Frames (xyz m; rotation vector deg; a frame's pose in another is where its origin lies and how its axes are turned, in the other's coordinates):
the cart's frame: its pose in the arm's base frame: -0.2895 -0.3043 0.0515 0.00 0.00 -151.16
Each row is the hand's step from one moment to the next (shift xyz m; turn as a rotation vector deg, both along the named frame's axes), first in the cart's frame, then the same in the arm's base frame.
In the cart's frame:
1: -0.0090 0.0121 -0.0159 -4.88 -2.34 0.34
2: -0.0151 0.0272 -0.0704 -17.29 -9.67 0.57
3: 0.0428 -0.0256 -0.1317 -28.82 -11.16 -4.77
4: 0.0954 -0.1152 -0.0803 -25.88 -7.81 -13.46
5: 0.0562 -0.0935 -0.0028 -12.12 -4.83 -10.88
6: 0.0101 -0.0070 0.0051 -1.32 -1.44 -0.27
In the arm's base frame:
1: 0.0137 -0.0063 -0.0159 3.15 4.40 0.34
2: 0.0263 -0.0165 -0.0704 10.48 16.81 0.57
3: -0.0498 0.0018 -0.1317 19.86 23.68 -4.77
4: -0.1391 0.0549 -0.0803 18.90 19.32 -13.46
5: -0.0943 0.0548 -0.0028 8.29 10.08 -10.88
6: -0.0122 0.0013 0.0051 0.46 1.90 -0.27

